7 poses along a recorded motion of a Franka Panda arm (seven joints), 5.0 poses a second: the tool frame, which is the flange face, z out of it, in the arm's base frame.
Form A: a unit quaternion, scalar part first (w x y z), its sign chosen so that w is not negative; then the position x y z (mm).
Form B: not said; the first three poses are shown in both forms.
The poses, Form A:
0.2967, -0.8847, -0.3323, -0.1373, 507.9, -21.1, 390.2
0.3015, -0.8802, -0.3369, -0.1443, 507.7, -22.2, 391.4
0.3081, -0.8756, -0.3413, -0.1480, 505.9, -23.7, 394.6
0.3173, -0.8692, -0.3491, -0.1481, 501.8, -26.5, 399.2
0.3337, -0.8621, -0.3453, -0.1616, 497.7, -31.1, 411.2
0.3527, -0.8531, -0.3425, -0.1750, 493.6, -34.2, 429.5
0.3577, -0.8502, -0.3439, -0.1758, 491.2, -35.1, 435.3
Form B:
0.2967, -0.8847, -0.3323, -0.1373, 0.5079, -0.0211, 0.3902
0.3015, -0.8802, -0.3369, -0.1443, 0.5077, -0.0222, 0.3914
0.3081, -0.8756, -0.3413, -0.1480, 0.5059, -0.0237, 0.3946
0.3173, -0.8692, -0.3491, -0.1481, 0.5018, -0.0265, 0.3992
0.3337, -0.8621, -0.3453, -0.1616, 0.4977, -0.0311, 0.4112
0.3527, -0.8531, -0.3425, -0.1750, 0.4936, -0.0342, 0.4295
0.3577, -0.8502, -0.3439, -0.1758, 0.4912, -0.0351, 0.4353

